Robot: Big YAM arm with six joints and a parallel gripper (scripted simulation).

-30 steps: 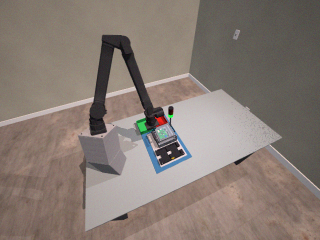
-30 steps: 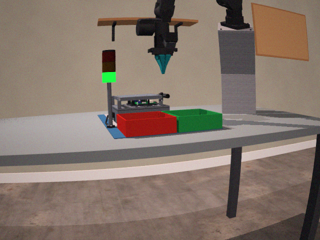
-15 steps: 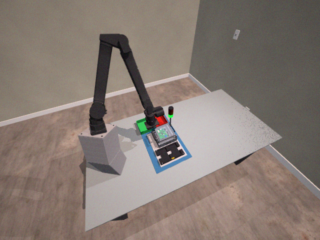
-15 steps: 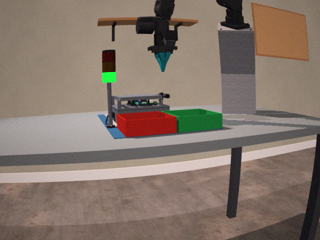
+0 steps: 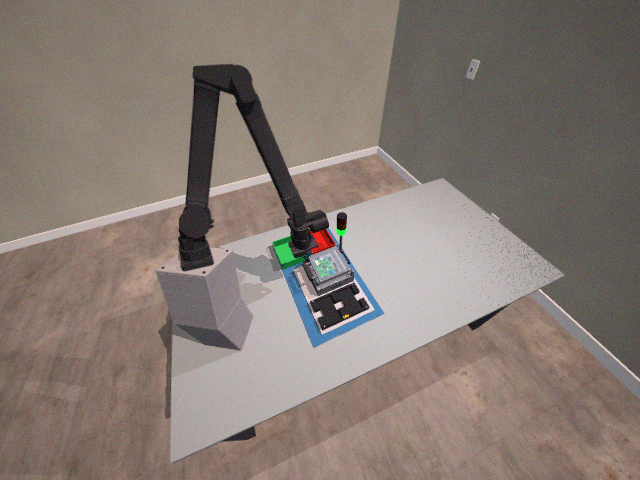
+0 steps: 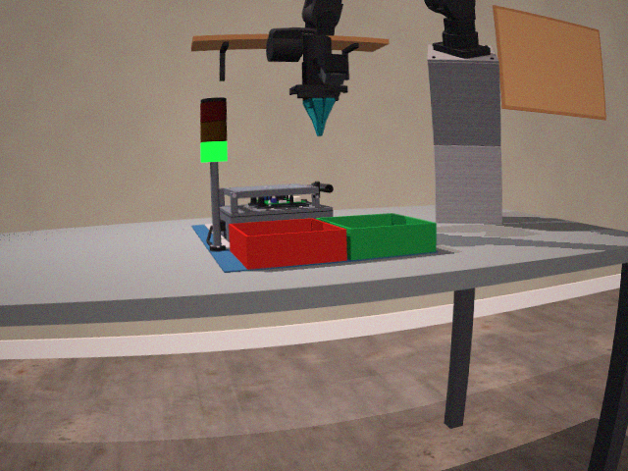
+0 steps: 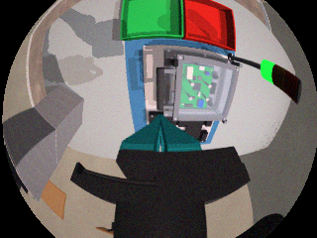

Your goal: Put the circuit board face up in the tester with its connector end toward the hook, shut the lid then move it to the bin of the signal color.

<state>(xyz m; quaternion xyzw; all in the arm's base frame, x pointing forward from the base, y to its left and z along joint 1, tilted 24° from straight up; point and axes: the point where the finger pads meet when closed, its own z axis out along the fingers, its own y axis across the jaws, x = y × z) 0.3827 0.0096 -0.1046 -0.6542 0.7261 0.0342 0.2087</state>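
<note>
My gripper is now 11 cm above the latch hook, 6 cm to the right of it and 3 cm short of it. The rest, counted from my hand: tester lid (11 cm below, 9 cm ahead); then tester plate (13 cm below, 9 cm ahead); then green circuit board (13 cm below, 8 cm ahead).
</note>
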